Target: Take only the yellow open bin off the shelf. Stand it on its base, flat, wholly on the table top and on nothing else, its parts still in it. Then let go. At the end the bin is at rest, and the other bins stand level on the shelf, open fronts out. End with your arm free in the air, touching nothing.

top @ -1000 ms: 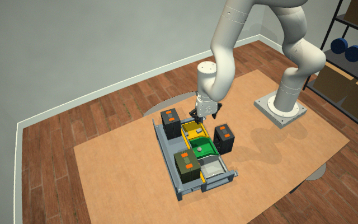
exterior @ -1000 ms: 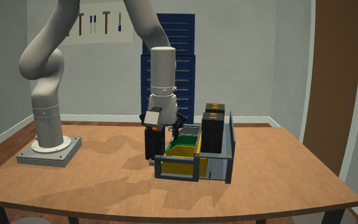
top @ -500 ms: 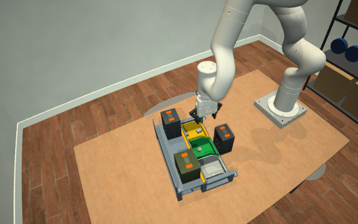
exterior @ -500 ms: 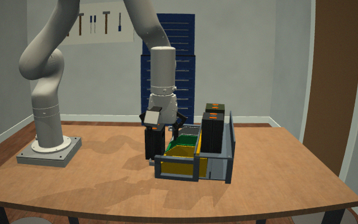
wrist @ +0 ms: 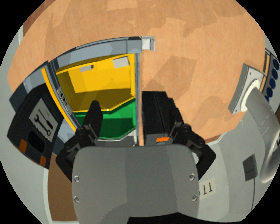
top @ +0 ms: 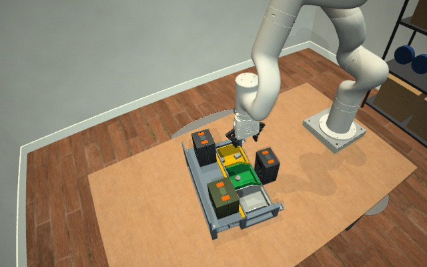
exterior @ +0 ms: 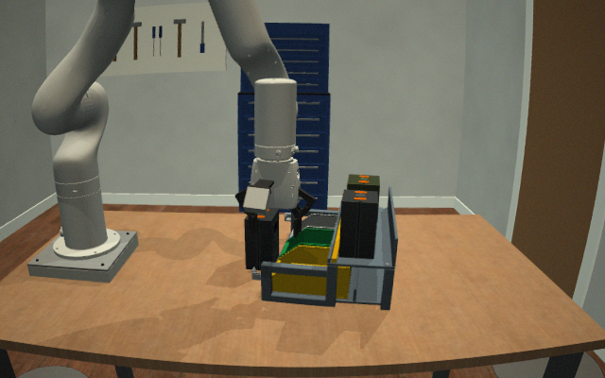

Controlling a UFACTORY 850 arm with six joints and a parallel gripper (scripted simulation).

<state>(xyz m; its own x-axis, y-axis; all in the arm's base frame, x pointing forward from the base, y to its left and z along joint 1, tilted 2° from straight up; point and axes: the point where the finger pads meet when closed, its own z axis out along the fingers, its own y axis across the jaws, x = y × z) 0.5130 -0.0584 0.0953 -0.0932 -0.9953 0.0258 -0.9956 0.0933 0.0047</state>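
Now: the yellow bin 9 cm below my hand, 8 cm ahead of it and 1 cm to the right of it. From my hand the other things lie so: grey bin (22 cm to the left, 10 cm ahead, 9 cm below); then olive box (21 cm to the left, 20 cm ahead, 1 cm above); then green bin (10 cm to the left, 9 cm below, 9 cm ahead).
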